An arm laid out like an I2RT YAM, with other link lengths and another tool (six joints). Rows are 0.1 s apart.
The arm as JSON. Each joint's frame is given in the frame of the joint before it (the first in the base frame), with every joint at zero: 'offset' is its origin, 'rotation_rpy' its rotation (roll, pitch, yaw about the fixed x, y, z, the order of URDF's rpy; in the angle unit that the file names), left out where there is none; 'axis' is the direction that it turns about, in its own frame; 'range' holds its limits. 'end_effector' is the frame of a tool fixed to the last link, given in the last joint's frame.
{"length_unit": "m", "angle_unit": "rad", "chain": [
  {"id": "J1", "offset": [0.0, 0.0, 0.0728], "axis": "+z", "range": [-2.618, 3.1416]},
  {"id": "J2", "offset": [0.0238, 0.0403, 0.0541], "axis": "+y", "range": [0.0, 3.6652]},
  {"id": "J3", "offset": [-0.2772, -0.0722, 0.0], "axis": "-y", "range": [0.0, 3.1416]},
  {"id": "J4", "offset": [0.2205, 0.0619, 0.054], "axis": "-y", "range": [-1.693, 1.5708]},
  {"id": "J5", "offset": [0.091, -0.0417, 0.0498], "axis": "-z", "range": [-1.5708, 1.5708]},
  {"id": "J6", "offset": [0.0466, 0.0, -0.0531], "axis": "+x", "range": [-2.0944, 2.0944]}
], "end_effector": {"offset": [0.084, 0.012, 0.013], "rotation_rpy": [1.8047, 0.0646, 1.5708]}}
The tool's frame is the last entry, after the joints.
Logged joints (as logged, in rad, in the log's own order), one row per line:
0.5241 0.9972 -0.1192 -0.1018 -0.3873 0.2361
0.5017 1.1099 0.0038 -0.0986 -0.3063 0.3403
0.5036 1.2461 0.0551 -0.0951 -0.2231 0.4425
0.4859 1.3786 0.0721 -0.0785 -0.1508 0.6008
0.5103 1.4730 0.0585 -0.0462 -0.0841 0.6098
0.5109 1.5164 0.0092 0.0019 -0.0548 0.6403
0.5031 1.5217 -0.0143 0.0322 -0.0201 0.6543
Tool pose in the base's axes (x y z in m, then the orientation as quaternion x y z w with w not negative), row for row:
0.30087 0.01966 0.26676 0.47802 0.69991 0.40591 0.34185
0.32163 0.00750 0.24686 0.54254 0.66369 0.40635 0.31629
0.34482 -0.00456 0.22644 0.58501 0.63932 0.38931 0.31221
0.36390 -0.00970 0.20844 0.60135 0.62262 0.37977 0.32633
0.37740 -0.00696 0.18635 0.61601 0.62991 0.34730 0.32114
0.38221 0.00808 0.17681 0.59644 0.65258 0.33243 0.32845
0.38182 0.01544 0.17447 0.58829 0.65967 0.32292 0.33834
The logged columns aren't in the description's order. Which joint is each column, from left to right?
Columns, left to right: J3, J2, J6, J1, J5, J4.
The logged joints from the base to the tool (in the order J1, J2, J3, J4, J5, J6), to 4 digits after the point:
-0.1018 0.9972 0.5241 0.2361 -0.3873 -0.1192
-0.0986 1.1099 0.5017 0.3403 -0.3063 0.0038
-0.0951 1.2461 0.5036 0.4425 -0.2231 0.0551
-0.0785 1.3786 0.4859 0.6008 -0.1508 0.0721
-0.0462 1.4730 0.5103 0.6098 -0.0841 0.0585
0.0019 1.5164 0.5109 0.6403 -0.0548 0.0092
0.0322 1.5217 0.5031 0.6543 -0.0201 -0.0143

